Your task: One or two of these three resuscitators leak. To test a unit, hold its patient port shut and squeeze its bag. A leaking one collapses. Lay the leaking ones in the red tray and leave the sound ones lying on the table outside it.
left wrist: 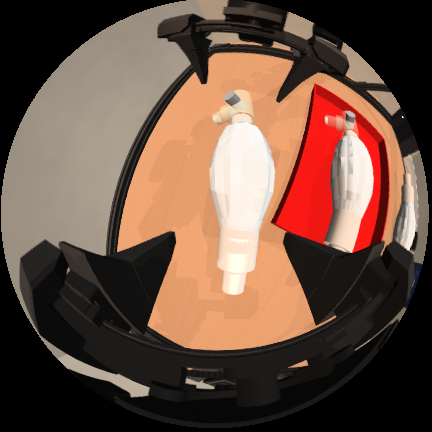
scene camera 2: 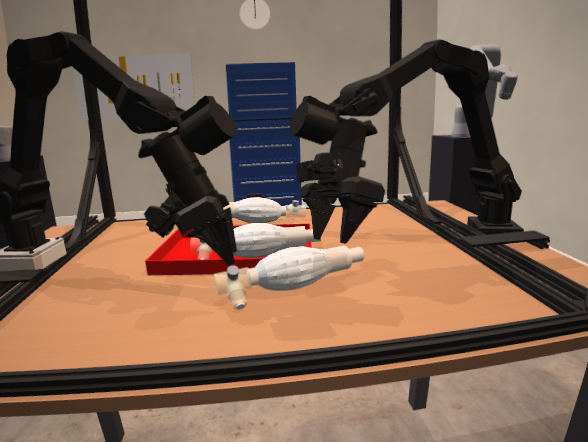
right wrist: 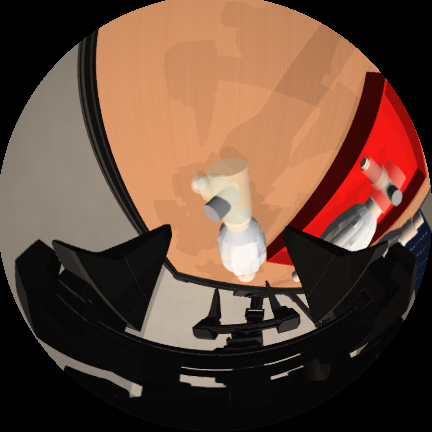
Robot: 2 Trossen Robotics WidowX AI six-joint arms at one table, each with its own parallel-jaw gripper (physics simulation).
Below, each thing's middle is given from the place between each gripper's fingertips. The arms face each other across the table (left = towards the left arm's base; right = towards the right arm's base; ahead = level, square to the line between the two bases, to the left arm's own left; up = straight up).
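Scene:
Taking the red tray [scene camera 2: 174,257] and my left hand together, I find the hand 60 mm above the tray, 170 mm past it and 160 mm to the left of it.
As for my right hand, the tray is 60 mm below it and 210 mm behind it.

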